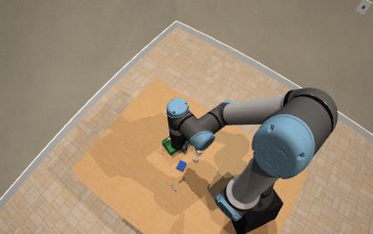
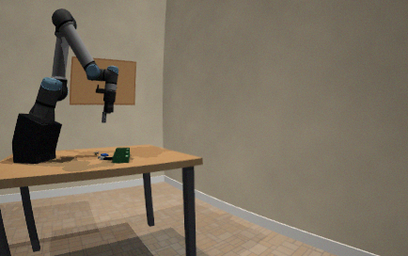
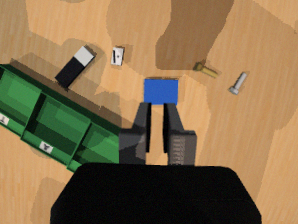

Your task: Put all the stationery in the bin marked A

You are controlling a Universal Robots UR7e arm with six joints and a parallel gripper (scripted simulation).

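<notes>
Right now my hand is 10 cm short of the green bin, 11 cm to the left of it and 20 cm above it. Round my hand: blue pad (1 cm behind, 2 cm to the left, 22 cm below); black block (12 cm to the right, 21 cm below); brass screw (6 cm behind, 6 cm to the left, 22 cm below).
</notes>
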